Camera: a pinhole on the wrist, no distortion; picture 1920 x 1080 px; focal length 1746.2 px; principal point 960.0 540.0 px. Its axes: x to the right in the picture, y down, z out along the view. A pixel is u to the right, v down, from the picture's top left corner.
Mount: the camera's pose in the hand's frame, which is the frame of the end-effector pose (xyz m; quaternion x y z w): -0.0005 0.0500 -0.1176 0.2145 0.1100 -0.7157 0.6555
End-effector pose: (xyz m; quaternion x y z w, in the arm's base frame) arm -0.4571 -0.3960 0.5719 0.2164 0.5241 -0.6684 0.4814
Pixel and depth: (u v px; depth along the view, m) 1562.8 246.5 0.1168
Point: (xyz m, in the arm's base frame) -0.4769 -0.3476 0.6090
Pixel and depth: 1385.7 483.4 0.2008
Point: -0.5010 -0.4131 0.6583
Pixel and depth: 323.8 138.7 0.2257
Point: -0.3691 -0.4628 0.6641
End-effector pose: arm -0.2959 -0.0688 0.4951 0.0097 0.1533 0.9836 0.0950
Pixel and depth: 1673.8 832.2 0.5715
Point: -0.1940 0.4099 0.6478
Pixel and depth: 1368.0 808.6 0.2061
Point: -0.2726 0.0256 0.5133
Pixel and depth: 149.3 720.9 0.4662
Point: -0.2648 0.0164 0.8845
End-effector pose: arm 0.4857 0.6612 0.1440 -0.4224 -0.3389 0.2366 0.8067
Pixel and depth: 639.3 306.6 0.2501
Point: 0.3502 0.6678 0.1812
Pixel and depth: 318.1 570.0 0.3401
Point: 0.2763 0.7630 0.2183
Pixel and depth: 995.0 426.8 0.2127
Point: 0.4080 0.6391 0.1929
